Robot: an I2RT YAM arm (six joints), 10 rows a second.
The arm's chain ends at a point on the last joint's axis. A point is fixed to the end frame.
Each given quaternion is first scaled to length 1.
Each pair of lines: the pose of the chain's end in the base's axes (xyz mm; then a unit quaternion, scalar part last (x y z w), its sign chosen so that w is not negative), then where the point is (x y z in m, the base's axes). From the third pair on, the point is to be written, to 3 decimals.
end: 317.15 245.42 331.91 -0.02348 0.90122 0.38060 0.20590
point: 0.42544 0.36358 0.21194
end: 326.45 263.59 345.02 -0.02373 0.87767 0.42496 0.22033
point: 0.43743 0.39376 0.24100
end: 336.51 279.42 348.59 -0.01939 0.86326 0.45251 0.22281
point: 0.448 0.416 0.254
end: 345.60 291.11 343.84 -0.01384 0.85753 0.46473 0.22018
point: 0.456 0.430 0.252
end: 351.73 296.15 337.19 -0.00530 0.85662 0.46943 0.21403
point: 0.462 0.436 0.245
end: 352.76 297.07 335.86 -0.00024 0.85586 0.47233 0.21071
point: 0.462 0.437 0.244
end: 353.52 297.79 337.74 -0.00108 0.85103 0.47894 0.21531
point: 0.464 0.439 0.249
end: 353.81 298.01 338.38 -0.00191 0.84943 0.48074 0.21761
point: 0.465 0.440 0.251
